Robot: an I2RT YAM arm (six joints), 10 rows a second.
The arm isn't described. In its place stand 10 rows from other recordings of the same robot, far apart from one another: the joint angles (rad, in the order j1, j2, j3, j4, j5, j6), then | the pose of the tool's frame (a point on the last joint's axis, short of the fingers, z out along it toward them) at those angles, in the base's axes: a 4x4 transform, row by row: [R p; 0 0 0 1], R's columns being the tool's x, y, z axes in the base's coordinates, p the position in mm.
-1.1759, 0.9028, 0.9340, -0.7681, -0.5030, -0.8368 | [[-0.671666 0.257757 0.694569 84.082], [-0.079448 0.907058 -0.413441 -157.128], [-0.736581 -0.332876 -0.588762 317.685], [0 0 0 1]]
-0.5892, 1.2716, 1.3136, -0.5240, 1.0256, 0.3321 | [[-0.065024 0.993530 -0.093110 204.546], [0.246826 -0.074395 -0.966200 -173.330], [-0.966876 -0.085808 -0.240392 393.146], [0 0 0 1]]
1.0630, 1.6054, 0.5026, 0.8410, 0.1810, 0.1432 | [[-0.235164 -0.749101 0.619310 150.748], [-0.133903 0.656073 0.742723 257.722], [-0.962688 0.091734 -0.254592 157.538], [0 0 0 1]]
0.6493, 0.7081, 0.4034, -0.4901, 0.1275, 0.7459 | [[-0.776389 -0.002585 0.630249 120.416], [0.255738 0.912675 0.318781 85.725], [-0.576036 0.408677 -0.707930 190.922], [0 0 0 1]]
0.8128, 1.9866, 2.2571, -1.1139, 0.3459, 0.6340 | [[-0.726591 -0.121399 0.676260 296.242], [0.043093 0.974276 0.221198 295.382], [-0.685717 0.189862 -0.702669 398.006], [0 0 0 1]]
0.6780, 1.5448, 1.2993, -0.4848, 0.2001, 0.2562 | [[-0.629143 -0.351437 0.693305 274.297], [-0.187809 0.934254 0.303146 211.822], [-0.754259 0.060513 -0.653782 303.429], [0 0 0 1]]
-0.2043, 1.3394, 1.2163, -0.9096, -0.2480, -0.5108 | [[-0.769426 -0.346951 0.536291 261.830], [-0.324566 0.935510 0.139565 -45.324], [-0.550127 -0.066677 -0.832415 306.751], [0 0 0 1]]
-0.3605, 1.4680, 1.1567, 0.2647, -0.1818, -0.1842 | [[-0.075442 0.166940 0.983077 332.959], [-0.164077 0.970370 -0.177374 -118.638], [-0.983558 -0.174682 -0.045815 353.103], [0 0 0 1]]
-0.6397, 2.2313, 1.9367, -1.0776, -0.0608, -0.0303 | [[-0.803905 0.562137 0.194264 366.683], [0.560476 0.825307 -0.068809 -270.144], [-0.199008 0.053564 -0.978533 200.874], [0 0 0 1]]
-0.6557, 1.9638, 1.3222, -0.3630, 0.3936, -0.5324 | [[-0.944944 0.286099 0.158836 317.143], [0.135446 0.783818 -0.606040 -261.184], [-0.297886 -0.551160 -0.779415 168.617], [0 0 0 1]]
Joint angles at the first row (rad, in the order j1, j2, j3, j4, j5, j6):
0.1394 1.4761 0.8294 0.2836 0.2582 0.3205
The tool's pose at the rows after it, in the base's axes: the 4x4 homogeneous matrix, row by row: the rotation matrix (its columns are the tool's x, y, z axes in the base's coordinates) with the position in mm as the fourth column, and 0 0 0 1 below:
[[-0.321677 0.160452 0.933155 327.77], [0.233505 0.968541 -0.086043 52.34], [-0.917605 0.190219 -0.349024 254.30], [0 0 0 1]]
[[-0.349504 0.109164 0.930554 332.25], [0.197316 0.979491 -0.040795 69.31], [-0.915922 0.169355 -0.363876 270.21], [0 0 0 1]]
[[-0.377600 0.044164 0.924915 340.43], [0.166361 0.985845 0.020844 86.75], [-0.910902 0.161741 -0.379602 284.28], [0 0 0 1]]
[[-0.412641 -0.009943 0.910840 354.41], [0.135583 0.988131 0.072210 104.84], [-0.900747 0.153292 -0.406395 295.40], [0 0 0 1]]
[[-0.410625 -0.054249 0.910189 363.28], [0.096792 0.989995 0.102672 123.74], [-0.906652 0.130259 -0.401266 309.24], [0 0 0 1]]
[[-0.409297 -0.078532 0.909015 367.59], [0.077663 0.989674 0.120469 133.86], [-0.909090 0.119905 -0.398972 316.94], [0 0 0 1]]
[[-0.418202 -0.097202 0.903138 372.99], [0.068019 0.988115 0.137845 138.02], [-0.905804 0.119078 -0.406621 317.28], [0 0 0 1]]
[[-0.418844 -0.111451 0.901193 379.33], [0.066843 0.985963 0.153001 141.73], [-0.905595 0.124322 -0.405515 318.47], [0 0 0 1]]
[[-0.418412 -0.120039 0.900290 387.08], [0.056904 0.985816 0.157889 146.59], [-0.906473 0.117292 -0.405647 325.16], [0 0 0 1]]
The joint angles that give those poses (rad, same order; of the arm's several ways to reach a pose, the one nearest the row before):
0.1859 1.4660 0.8922 0.2043 0.2600 0.3036
0.2323 1.4767 0.9745 0.1165 0.2567 0.2856
0.2727 1.5102 1.0690 0.0406 0.2311 0.2724
0.3075 1.5746 1.1876 -0.0414 0.2084 0.2628
0.3481 1.6214 1.2890 -0.0909 0.2157 0.2388
0.3688 1.6470 1.3459 -0.1198 0.2171 0.2272
0.3723 1.6722 1.3777 -0.1335 0.2015 0.2218
0.3740 1.6987 1.4114 -0.1382 0.1879 0.2209
0.3780 1.7320 1.4763 -0.1698 0.1866 0.2126

